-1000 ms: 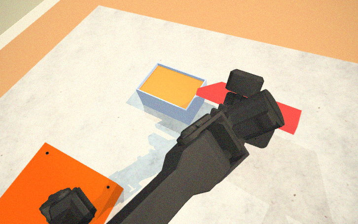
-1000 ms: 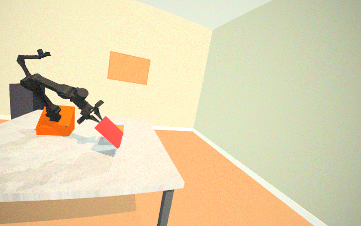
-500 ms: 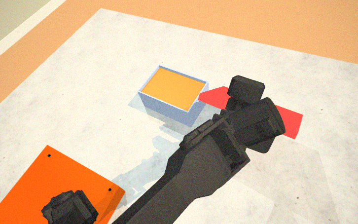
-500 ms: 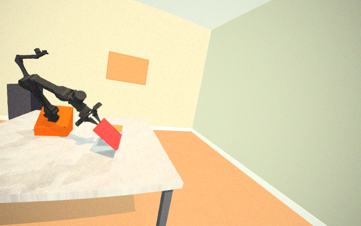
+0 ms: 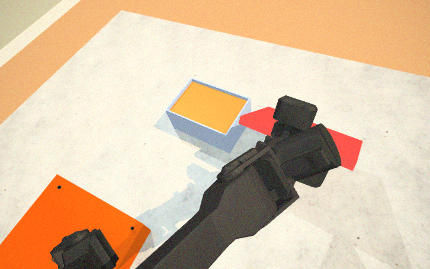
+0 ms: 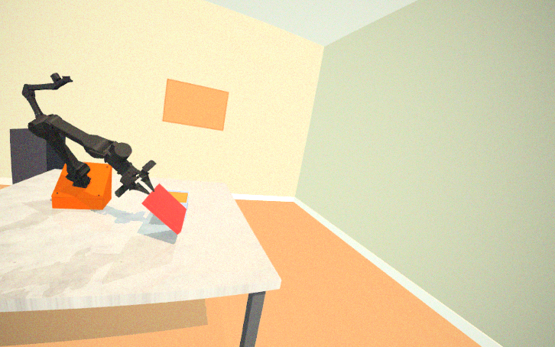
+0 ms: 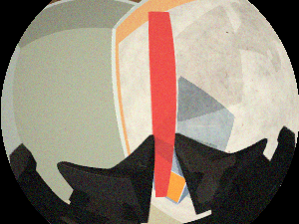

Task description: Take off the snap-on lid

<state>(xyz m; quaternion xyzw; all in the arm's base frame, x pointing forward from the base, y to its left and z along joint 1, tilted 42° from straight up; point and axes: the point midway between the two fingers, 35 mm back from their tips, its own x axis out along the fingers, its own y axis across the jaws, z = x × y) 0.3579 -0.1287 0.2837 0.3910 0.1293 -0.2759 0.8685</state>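
Right now my gripper tip is 60 mm short of the red lid and 50 mm above it. From my gripper tip the other things lie so: storage box: 60 mm ahead, 270 mm to the left, 140 mm below.
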